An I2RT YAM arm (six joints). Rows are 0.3 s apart.
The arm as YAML. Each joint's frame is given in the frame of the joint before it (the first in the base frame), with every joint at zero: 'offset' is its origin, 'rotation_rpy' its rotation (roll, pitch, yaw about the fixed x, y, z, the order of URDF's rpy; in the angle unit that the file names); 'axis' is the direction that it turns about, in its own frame. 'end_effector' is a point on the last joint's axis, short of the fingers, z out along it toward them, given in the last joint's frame.
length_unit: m
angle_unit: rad
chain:
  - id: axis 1
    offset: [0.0, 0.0, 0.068]
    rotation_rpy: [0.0, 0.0, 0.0]
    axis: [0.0, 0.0, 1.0]
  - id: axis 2
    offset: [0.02, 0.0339, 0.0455]
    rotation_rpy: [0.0, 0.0, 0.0]
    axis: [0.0, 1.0, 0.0]
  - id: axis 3
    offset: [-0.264, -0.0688, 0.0]
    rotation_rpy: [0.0, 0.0, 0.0]
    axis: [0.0, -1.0, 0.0]
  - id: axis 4
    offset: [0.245, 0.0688, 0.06]
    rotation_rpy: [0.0, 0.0, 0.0]
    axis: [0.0, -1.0, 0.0]
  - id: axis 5
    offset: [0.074, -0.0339, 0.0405]
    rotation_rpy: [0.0, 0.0, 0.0]
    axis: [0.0, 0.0, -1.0]
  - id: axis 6
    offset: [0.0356, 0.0, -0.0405]
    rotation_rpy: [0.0, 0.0, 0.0]
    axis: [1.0, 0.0, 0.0]
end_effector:
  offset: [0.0, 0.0, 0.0]
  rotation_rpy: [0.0, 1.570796, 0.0]
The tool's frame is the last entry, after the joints.
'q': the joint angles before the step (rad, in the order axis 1, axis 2, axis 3, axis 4, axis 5, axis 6). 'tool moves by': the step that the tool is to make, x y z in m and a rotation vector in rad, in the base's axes. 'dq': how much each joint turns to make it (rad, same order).
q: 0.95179, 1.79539, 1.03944, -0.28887, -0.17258, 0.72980
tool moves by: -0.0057, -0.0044, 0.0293, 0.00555, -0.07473, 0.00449
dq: 0.01143, -0.08687, 0.01474, -0.05762, 0.05305, -0.02451
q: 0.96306, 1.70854, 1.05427, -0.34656, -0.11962, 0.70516
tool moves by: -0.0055, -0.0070, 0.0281, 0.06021, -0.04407, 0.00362
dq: 0.00157, -0.09045, -0.00004, -0.01615, 0.00036, -0.00276
